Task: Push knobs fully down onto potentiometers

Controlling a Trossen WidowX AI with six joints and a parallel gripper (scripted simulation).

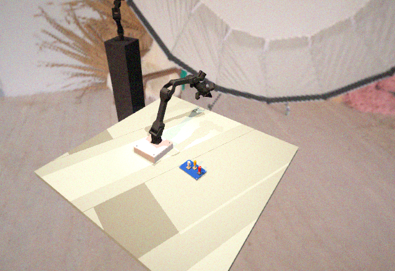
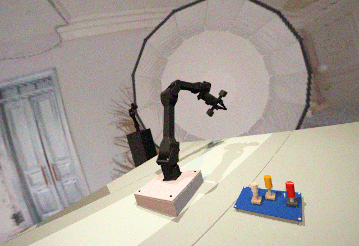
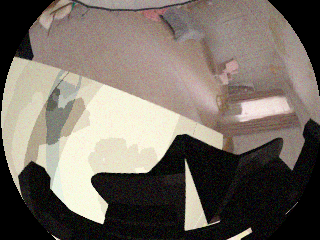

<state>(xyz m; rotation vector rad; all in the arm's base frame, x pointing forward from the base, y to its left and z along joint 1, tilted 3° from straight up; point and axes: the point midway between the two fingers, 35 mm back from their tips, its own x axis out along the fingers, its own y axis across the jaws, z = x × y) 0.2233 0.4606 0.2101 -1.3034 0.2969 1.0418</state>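
The beige knob is 590 mm to the right of my gripper tip, 170 mm below it and 80 mm ahead of it. Round my gripper tip: red knob 610 mm to the right, 170 mm below, 160 mm ahead.
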